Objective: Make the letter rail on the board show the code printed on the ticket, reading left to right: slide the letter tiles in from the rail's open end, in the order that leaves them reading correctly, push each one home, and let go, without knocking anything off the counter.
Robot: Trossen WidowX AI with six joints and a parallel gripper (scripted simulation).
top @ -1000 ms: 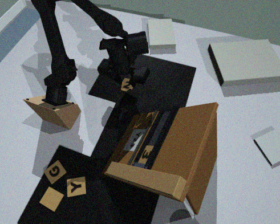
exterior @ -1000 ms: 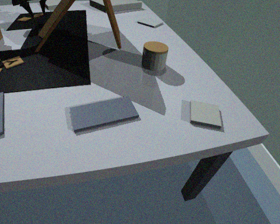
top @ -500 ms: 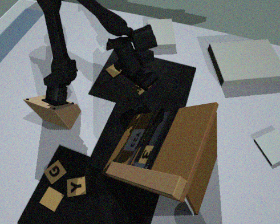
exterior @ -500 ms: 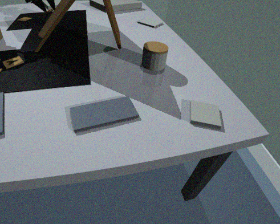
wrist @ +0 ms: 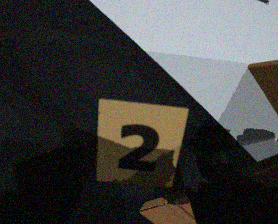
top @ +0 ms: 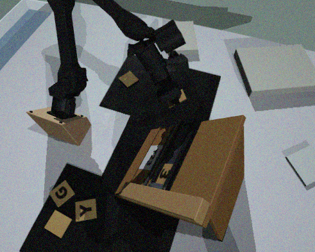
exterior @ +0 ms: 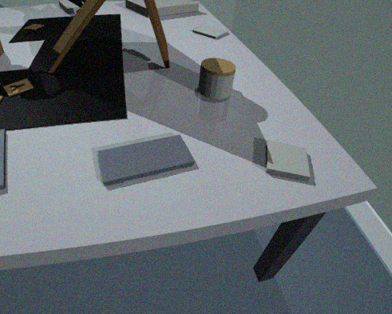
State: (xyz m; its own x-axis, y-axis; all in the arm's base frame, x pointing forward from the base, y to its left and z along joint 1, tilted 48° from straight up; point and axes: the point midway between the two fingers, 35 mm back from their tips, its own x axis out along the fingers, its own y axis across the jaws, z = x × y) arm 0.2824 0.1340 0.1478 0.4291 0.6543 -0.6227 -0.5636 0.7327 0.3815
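The white ticket is 200 mm to the right of my gripper tip, 20 mm below it and 10 mm ahead of it. Round my gripper tip: letter tile (right at my gripper tip); then thin white plate (450 mm ahead, 90 mm below, 10 mm to the right); then blank tile (470 mm to the right, 160 mm behind, 90 mm below).
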